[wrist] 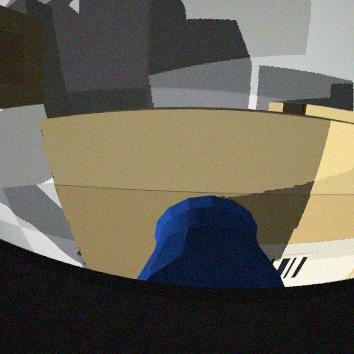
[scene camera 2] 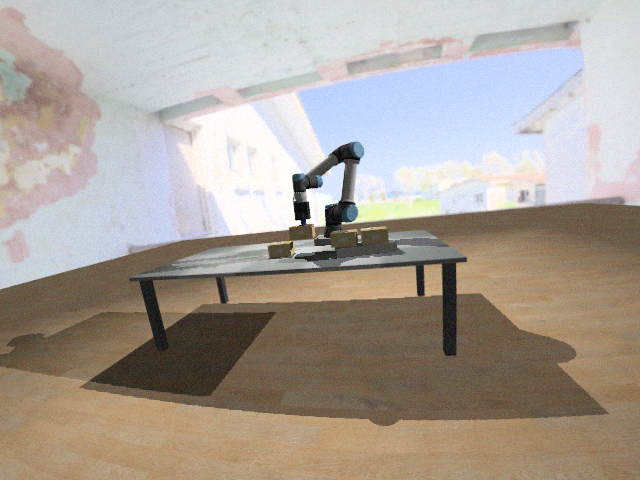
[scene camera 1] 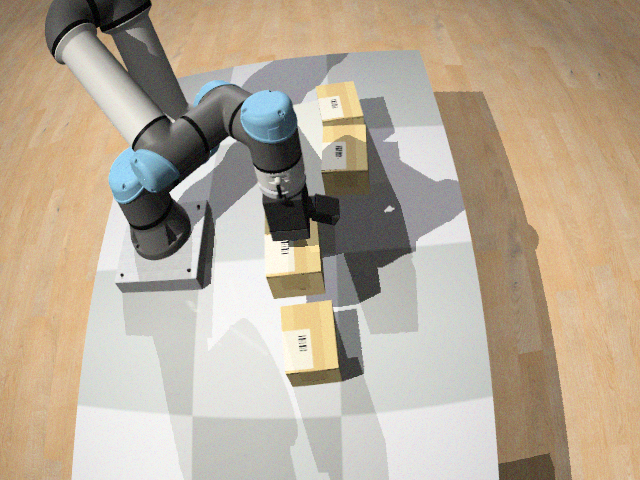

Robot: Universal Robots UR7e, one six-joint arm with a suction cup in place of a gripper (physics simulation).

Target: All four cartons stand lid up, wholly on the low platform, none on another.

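Frame: origin at the arm's base, x down, y ahead, z right, level; centimetres.
Seen in the pictures: hand, its tool point: (wrist: 204, 216) (scene camera 2: 304, 227); arm's base, origin of its link: (scene camera 1: 161, 233).
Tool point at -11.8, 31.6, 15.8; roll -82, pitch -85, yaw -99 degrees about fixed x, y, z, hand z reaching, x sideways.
Observation:
Offsets run from my tool point to a thing's top centre, as dx, dy, dz. Level surfaces: height alone.
My suction gripper (scene camera 2: 303, 222) (wrist: 206, 225) is shut on a tan carton @[-1.4, -0.6, +1.5] (scene camera 1: 294, 263) (scene camera 2: 301, 232) (wrist: 175, 155), its blue cup against the top face. This carton is level, label side up, and hangs above the table beside the platform. Two cartons stand label side up on the low grey platform @[+11.1, +6.8, -33.7] (scene camera 1: 310, 116) (scene camera 2: 367, 249): a far carton @[+3.4, +12.8, -39.6] (scene camera 1: 338, 103) (scene camera 2: 374, 235) and a nearer carton @[+3.4, +11.8, -23.4] (scene camera 1: 344, 149) (scene camera 2: 343, 238), close together. A fourth carton @[+8.2, -0.4, +15.8] (scene camera 1: 310, 338) (scene camera 2: 281, 250) stands label side up on the table, off the platform. In scene camera 1 the tool body hides the cup.
The table @[dx +15.9] (scene camera 1: 248, 439) (scene camera 2: 232, 266) carries the arm's base plate (scene camera 1: 160, 273), to the left of the held carton in scene camera 1. The arm's links reach over the table toward the cartons. Strong shadows fall across the table and the nearer platform carton.

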